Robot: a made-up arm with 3 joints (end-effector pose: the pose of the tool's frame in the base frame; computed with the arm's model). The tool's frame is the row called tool. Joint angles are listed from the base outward.
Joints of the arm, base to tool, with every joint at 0 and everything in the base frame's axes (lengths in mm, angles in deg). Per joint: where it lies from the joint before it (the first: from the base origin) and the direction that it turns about. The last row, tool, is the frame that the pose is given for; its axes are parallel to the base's.
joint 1: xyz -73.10 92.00 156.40 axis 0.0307 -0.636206 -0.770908
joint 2: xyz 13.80 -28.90 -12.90 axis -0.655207 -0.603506 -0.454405
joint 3: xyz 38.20 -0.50 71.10 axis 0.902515 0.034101 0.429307
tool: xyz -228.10 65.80 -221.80
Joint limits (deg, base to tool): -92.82..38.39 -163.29..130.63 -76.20..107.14
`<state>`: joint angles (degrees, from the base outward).
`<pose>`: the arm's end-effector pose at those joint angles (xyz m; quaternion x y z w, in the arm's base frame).
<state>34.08 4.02 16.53</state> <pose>-0.1397 0.2159 -0.0430 0.0972 -0.2254 -0.1584 0.9564</pose>
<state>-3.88 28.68 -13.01</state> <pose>-0.1861 0.0683 -0.0703 -0.2542 -0.1351 -0.1434 0.9469</pose>
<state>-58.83 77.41 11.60</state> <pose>-0.1544 -0.0206 -0.0796 -0.2422 -0.2097 0.2409 0.9161</pose>
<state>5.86 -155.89 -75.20</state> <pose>-0.2251 -0.1186 0.0774 0.2434 0.3541 0.5914 0.6823</pose>
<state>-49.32 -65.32 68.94</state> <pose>-0.0650 -0.0756 0.3648 0.6790 0.6725 0.1532 0.2514</pose>
